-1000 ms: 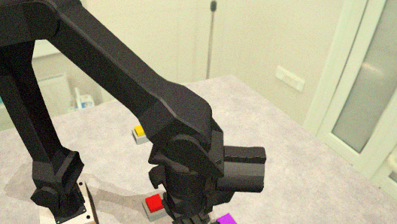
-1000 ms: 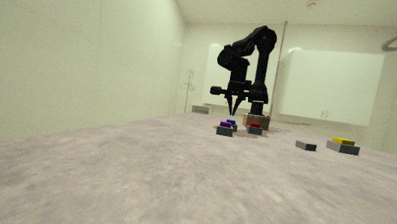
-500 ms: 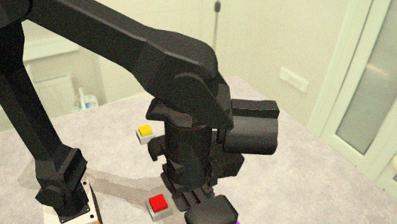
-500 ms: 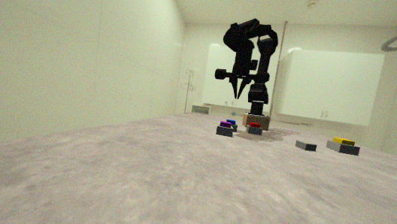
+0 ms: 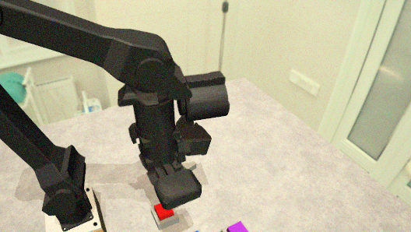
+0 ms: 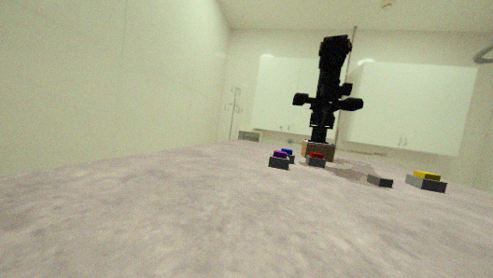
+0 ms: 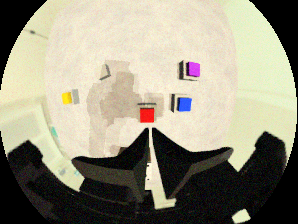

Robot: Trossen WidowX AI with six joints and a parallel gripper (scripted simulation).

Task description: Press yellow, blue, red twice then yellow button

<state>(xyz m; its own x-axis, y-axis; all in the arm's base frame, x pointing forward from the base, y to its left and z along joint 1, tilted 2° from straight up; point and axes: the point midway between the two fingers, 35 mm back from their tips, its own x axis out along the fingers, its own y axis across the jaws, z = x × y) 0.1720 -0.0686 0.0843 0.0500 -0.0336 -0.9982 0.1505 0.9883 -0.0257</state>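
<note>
Now: gripper tip 80 mm above the red button and 10 mm past it. From my gripper tip the other things lie so: blue button (90 mm to the right, 80 mm below); grey block (120 mm ahead, 100 mm to the left, 100 mm below); purple button (130 mm to the right, 90 mm ahead, 80 mm below).
</note>
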